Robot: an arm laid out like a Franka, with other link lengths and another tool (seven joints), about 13 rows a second.
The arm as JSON. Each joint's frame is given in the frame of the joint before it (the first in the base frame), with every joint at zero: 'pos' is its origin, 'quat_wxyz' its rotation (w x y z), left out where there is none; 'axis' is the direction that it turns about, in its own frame. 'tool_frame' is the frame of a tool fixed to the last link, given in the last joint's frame.
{
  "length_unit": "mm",
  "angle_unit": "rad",
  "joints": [
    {
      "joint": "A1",
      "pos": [
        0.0,
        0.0,
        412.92
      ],
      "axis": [
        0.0,
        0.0,
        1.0
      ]
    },
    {
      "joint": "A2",
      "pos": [
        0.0,
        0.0,
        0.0
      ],
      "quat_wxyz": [
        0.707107,
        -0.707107,
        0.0,
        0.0
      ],
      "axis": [
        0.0,
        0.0,
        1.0
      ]
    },
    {
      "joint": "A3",
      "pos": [
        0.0,
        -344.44,
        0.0
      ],
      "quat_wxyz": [
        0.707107,
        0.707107,
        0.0,
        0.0
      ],
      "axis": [
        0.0,
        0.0,
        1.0
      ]
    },
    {
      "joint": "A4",
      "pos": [
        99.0,
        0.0,
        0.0
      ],
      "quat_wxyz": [
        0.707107,
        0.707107,
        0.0,
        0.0
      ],
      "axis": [
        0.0,
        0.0,
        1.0
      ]
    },
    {
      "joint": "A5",
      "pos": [
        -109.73,
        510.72,
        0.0
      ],
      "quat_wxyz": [
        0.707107,
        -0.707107,
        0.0,
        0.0
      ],
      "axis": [
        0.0,
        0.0,
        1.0
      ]
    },
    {
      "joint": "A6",
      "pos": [
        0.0,
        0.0,
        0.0
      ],
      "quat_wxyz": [
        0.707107,
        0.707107,
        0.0,
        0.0
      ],
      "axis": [
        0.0,
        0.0,
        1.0
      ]
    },
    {
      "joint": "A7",
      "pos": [
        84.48,
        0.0,
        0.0
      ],
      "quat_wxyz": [
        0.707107,
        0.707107,
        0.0,
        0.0
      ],
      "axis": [
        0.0,
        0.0,
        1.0
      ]
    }
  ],
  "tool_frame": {
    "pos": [
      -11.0,
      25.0,
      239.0
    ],
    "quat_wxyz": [
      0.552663,
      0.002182,
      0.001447,
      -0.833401
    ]
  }
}
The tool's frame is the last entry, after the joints.
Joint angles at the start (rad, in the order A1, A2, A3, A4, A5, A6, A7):
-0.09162, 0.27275, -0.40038, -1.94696, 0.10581, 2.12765, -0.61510
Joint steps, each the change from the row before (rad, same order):
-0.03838, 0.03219, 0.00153, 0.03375, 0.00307, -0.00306, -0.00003
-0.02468, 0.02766, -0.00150, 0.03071, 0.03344, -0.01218, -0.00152
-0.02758, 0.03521, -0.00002, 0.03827, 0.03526, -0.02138, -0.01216
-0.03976, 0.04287, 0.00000, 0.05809, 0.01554, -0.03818, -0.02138
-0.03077, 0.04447, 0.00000, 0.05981, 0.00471, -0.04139, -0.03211
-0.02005, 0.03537, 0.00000, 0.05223, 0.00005, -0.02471, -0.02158
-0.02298, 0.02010, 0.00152, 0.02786, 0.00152, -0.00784, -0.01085
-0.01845, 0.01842, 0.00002, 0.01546, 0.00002, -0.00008, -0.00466
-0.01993, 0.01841, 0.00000, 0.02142, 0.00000, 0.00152, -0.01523
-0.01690, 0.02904, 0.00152, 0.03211, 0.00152, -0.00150, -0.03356
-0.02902, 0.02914, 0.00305, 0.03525, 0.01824, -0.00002, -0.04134
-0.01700, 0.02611, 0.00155, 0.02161, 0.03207, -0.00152, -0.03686
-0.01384, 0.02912, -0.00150, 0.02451, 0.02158, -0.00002, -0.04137
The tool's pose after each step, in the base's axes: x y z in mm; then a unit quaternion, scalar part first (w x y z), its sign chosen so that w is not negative. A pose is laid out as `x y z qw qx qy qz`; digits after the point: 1 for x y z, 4 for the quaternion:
632.5 -387.1 262.2 0.0355 -0.5363 -0.8432 0.0124
631.3 -402.0 258.6 0.0385 -0.5529 -0.8323 0.0031
629.8 -417.3 252.7 0.0456 -0.5651 -0.8237 -0.0065
625.0 -443.3 251.1 0.0549 -0.5724 -0.8181 -0.0083
622.3 -464.4 248.8 0.0664 -0.5688 -0.8198 -0.0061
624.5 -480.7 249.6 0.0695 -0.5647 -0.8224 -0.0023
621.1 -496.5 249.1 0.0693 -0.5675 -0.8205 -0.0012
615.2 -509.8 243.7 0.0705 -0.5720 -0.8172 0.0012
611.2 -525.3 241.6 0.0682 -0.5725 -0.8171 0.0035
611.7 -538.7 236.5 0.0674 -0.5630 -0.8237 0.0060
609.8 -557.1 232.1 0.0631 -0.5575 -0.8278 0.0004
609.8 -564.5 222.2 0.0626 -0.5529 -0.8308 -0.0116
609.6 -573.8 212.3 0.0621 -0.5438 -0.8367 -0.0177

